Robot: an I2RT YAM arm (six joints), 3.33 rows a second.
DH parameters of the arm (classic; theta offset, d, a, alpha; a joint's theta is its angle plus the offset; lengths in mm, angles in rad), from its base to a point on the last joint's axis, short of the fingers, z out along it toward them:
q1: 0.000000 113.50 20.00 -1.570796
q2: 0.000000 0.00 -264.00 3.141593
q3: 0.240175 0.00 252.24 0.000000
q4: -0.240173 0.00 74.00 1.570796
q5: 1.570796 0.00 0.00 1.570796
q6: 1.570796 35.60 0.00 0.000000
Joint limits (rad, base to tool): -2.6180..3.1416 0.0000..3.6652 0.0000..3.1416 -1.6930..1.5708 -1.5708..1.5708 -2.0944..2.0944
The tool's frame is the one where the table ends.
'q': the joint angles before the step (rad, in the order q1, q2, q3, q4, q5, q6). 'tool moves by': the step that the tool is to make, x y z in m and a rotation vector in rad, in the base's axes. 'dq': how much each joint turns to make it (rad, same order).
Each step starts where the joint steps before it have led.
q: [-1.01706, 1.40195, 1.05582, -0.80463, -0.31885, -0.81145]
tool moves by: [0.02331, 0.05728, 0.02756, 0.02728, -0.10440, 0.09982]
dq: [0.20341, -0.15152, -0.02281, -0.03806, -0.04251, 0.14532]
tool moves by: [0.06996, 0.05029, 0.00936, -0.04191, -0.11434, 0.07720]
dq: [0.33811, 0.04753, 0.02778, 0.21051, 0.11994, 0.24502]
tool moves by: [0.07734, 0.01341, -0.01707, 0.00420, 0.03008, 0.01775]
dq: [0.14999, 0.26434, 0.16258, 0.09152, 0.09092, 0.09825]
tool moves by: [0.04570, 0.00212, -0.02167, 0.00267, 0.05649, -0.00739]
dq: [0.04778, 0.18732, 0.13172, 0.00529, 0.04527, 0.03485]
